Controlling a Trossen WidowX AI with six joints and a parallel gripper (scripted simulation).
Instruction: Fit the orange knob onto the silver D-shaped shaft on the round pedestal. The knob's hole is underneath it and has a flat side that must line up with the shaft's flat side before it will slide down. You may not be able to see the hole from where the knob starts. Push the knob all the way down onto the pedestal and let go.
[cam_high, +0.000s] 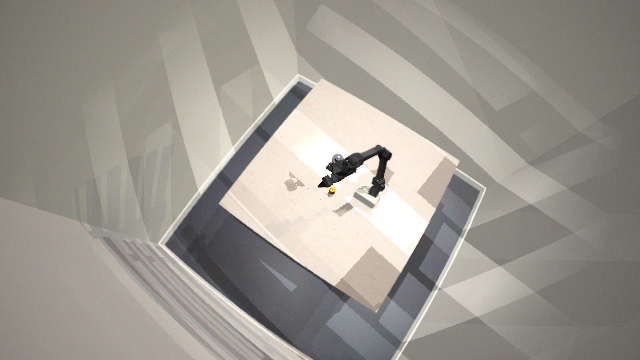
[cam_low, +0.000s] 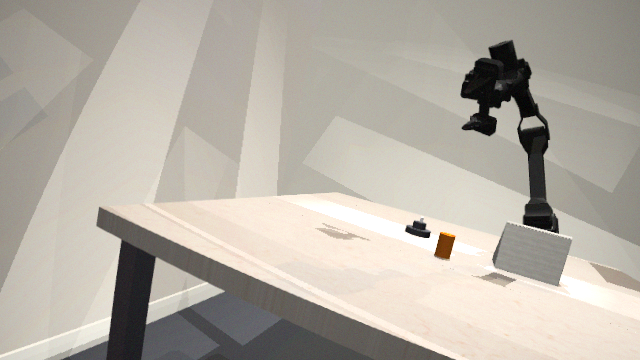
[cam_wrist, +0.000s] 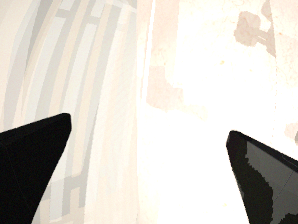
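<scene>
The orange knob lies 310 mm below my gripper tip, 100 mm to the right of it and 30 mm behind it. Also, from my gripper tip: round pedestal 330 mm to the right, 330 mm below, 50 mm ahead.
</scene>
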